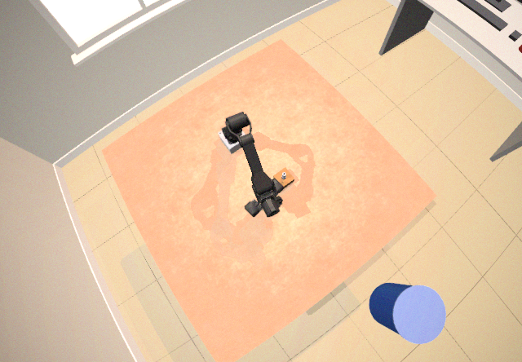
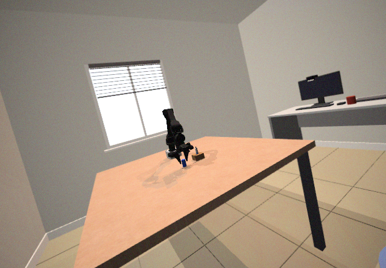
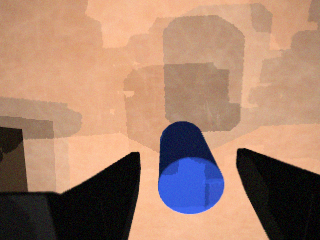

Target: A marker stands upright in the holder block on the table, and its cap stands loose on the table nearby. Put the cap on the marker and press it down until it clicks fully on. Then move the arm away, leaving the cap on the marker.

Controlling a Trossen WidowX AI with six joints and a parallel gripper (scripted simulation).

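Right now the blue cap is right at my gripper tip. The rest, counted from my gripper tip: holder block (13 cm to the left, 6 cm behind, 1 cm below).
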